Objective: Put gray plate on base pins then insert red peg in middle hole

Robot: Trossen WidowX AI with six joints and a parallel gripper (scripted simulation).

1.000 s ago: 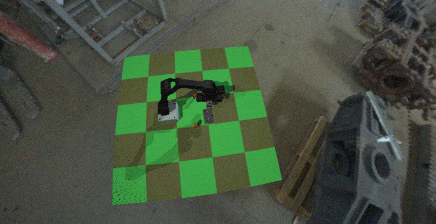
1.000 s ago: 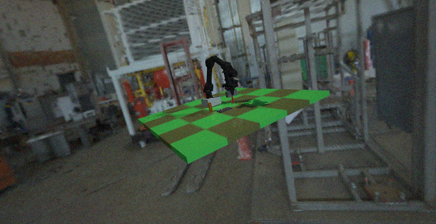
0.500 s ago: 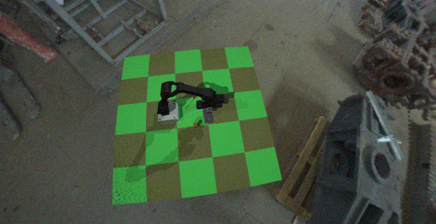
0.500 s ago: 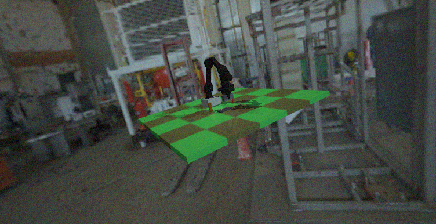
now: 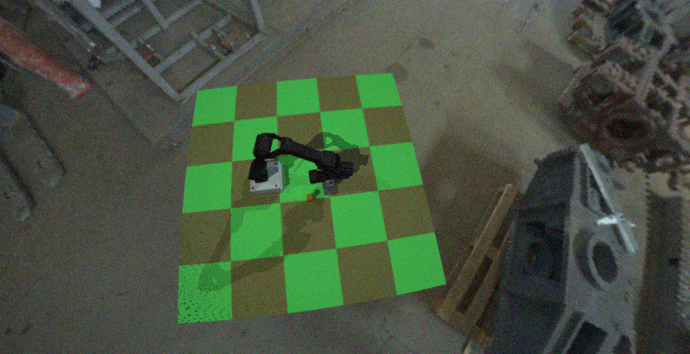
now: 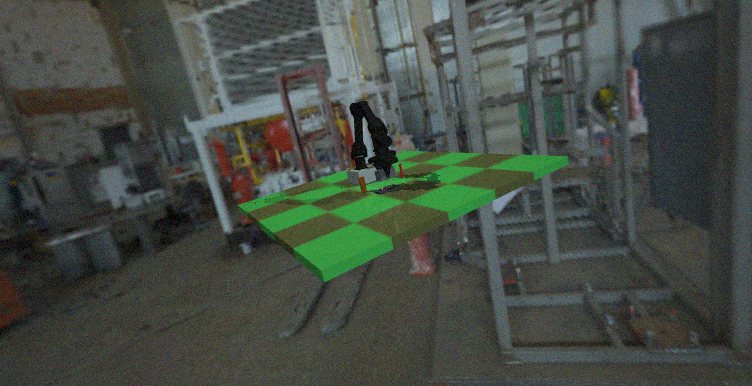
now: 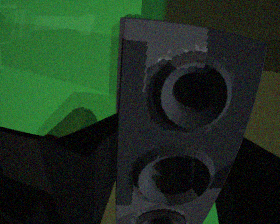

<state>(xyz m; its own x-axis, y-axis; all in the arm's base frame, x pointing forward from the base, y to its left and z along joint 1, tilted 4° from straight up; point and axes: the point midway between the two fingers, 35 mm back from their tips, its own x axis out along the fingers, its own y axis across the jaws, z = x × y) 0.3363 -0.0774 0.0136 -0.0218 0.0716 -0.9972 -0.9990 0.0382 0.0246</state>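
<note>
Now: gripper tip 17 cm to the right of the red peg, 9 cm past it and 3 cm above it. Also, from my gripper tip: gray plate (3 cm above); orange peg (11 cm behind, 7 cm to the right, 3 cm below).
</note>
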